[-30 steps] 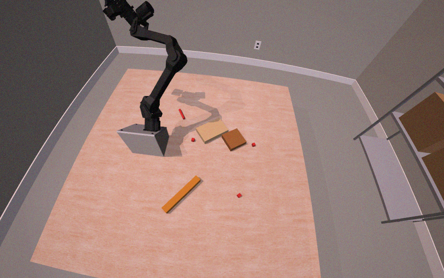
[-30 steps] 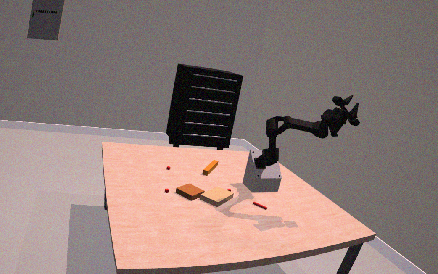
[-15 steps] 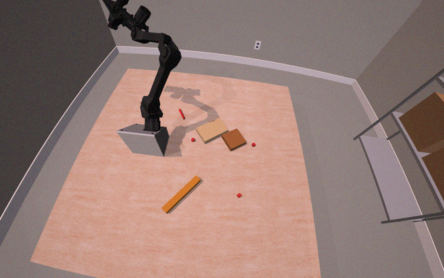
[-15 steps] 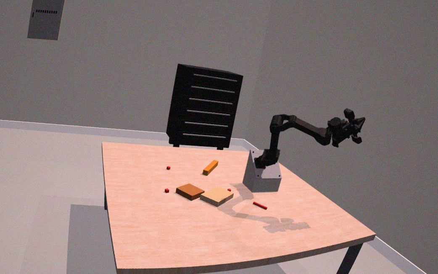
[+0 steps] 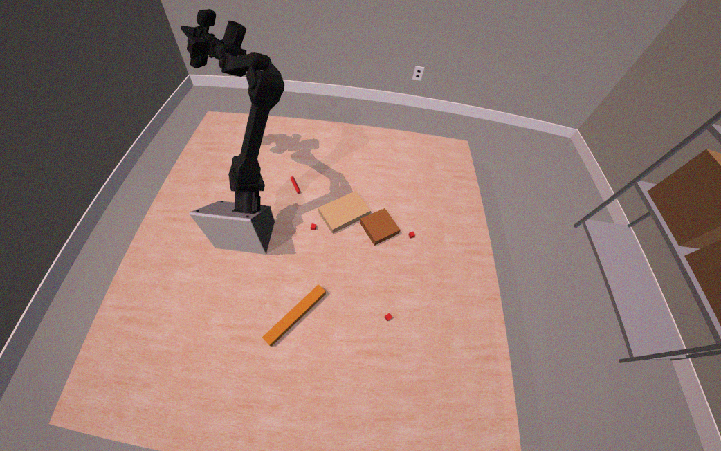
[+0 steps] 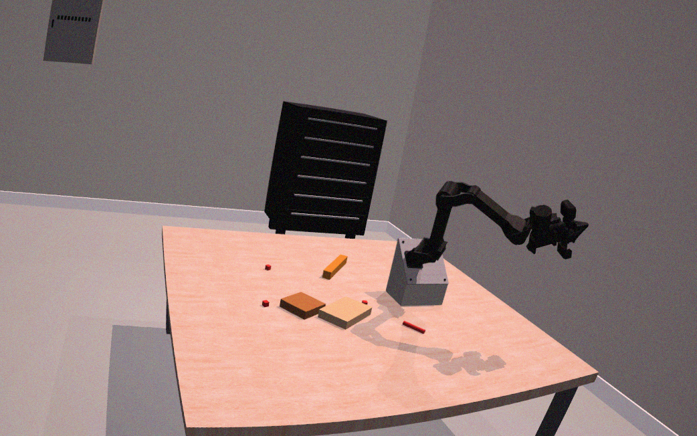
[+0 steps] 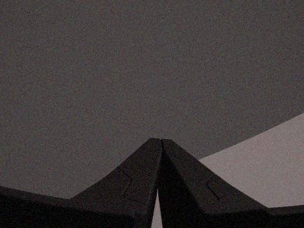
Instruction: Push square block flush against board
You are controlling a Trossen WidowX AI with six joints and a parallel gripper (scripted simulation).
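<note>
My gripper tip is now 610 mm short of the light tan board, 450 mm above it and 340 mm to the left of it. The rest, counted from my gripper tip: long orange bar (720 mm to the right, 510 mm ahead, 450 mm below); then red stick (460 mm below, 410 mm ahead, 240 mm to the right); then brown square block (740 mm ahead, 450 mm below, 380 mm to the right).
</note>
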